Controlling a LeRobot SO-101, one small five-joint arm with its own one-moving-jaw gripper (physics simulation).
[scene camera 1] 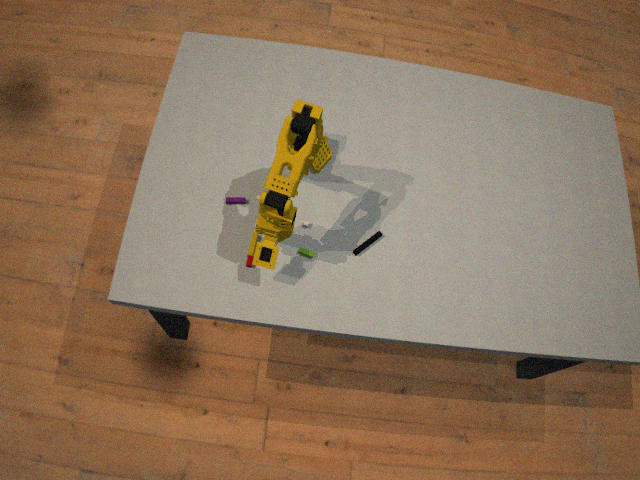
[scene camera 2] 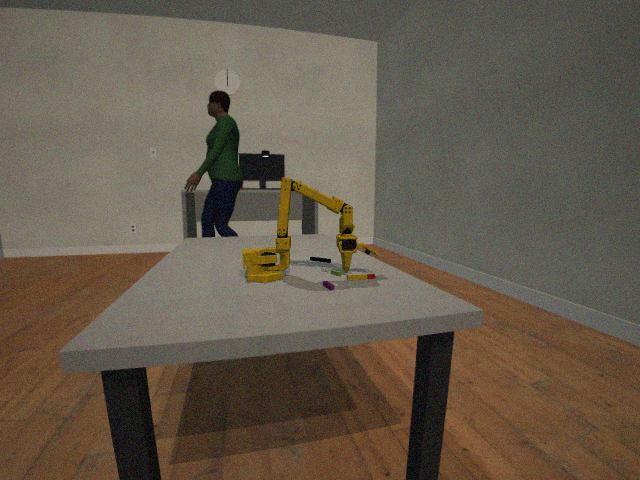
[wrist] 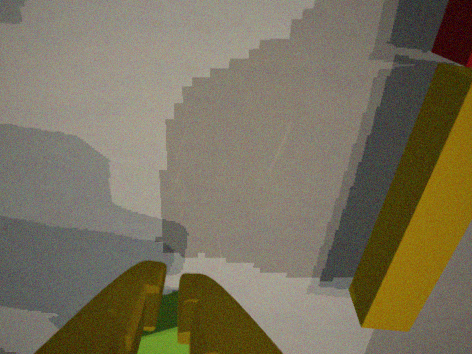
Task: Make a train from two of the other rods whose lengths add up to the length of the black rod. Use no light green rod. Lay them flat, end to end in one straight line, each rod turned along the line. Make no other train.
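Places are measured from the arm's base along level axes (x left, y up, z ahead), in millimetres.
Pixels of known places: hand, its tool point: point(scene camera 1: 277, 239) point(scene camera 2: 345, 271) point(wrist: 162, 287); arm's base, origin of its link: point(scene camera 2: 271, 276).
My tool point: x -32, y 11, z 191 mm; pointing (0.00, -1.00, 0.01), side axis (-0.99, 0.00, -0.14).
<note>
Ahead of a thing's pixels: the offset from my tool point to its top centre. "*": to the spot under its first point. Level surfaces: height alone.
The red rod {dx -47, dy -1, dz +51 mm} point(scene camera 1: 249, 261) point(scene camera 2: 371, 276) point(wrist: 456, 30) and the yellow rod {dx -46, dy -1, dz +14 mm} point(scene camera 1: 252, 245) point(scene camera 2: 357, 277) point(wrist: 435, 210) lie flat, end to end in about one line; any gap between them is too small to tell. The black rod {dx +180, dy -1, dz -22 mm} point(scene camera 1: 368, 243) point(scene camera 2: 320, 259) lies apart, slanted. My gripper point(scene camera 2: 346, 270) point(wrist: 172, 275) is shut and empty, low over the table beside the yellow rod. A light green rod {* dx +1, dy -1, dz -18 mm} point(wrist: 162, 344) shows past its tips in the wrist view. A light green rod point(scene camera 1: 306, 252) point(scene camera 2: 336, 272) lies between gripper and black rod. The arm hides the fingertips in scene camera 1.
A purple rod {dx -96, dy -1, dz -74 mm} point(scene camera 1: 235, 200) point(scene camera 2: 328, 285) lies on the arm's other side, nearer its base. A small white block {dx +53, dy -1, dz -44 mm} point(scene camera 1: 306, 224) point(scene camera 2: 324, 269) lies near the light green rod. All stand on the grey table {dy -11 mm} point(scene camera 1: 465, 206) point(scene camera 2: 232, 315). A person point(scene camera 2: 224, 149) is beyond the table.
</note>
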